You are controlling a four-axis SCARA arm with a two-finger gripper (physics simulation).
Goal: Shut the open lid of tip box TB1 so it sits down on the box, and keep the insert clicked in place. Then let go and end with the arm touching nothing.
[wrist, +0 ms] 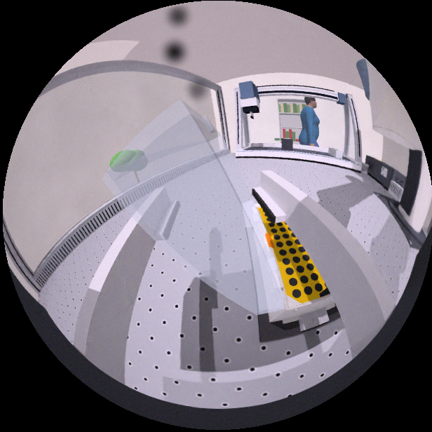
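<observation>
The tip box TB1 (pixel 286 314) stands at lower right in the wrist view, with its yellow insert (pixel 301 266) in it, full of round holes. An orange tab (pixel 269 240) shows at the insert's left edge. The clear lid (pixel 175 131) is open and raised on the box's left side, large and close to the camera. It overlaps the left finger, which shows through it. My gripper (pixel 213 187) is shut as far as it goes, with nothing held and a gap between its fingers. The right finger hides the box's right side. Whether the lid touches a finger, I cannot tell.
The box stands on a perforated deck (pixel 155 320). A white-framed machine (pixel 300 156) stands at the back, with a person in blue (pixel 309 122) behind it. Dark equipment (pixel 382 175) stands at the right. A green plant (pixel 122 160) shows at the left, partly through the lid.
</observation>
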